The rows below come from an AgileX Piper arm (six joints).
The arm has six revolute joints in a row. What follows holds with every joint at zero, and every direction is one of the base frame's. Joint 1 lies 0.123 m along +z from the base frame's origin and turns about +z. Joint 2 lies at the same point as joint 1 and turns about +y. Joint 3 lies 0.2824 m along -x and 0.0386 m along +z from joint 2 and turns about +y. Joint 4 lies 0.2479 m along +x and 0.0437 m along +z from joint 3 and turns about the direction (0.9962, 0, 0.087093). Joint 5 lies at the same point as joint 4 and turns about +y. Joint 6 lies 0.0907 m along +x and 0.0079 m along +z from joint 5 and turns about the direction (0.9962, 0, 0.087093). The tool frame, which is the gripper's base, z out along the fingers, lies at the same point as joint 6; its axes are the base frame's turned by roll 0, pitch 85.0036 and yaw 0 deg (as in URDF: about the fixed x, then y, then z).
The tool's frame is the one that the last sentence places.
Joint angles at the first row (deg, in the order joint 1, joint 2, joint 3, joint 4, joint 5, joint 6):
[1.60 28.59 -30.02 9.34 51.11 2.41]
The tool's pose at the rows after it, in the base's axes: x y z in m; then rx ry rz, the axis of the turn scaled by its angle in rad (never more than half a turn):
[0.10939 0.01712 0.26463 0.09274 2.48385 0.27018]
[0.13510 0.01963 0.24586 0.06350 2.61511 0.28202]
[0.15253 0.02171 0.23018 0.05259 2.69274 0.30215]
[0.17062 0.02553 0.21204 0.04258 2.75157 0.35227]
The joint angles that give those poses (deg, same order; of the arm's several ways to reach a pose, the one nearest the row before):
[1.61 38.50 -30.02 11.74 49.27 1.20]
[1.61 48.42 -30.08 13.69 47.27 -2.29]
[1.60 55.46 -30.08 15.70 45.04 -4.87]
[1.60 62.97 -30.08 20.00 41.77 -9.23]

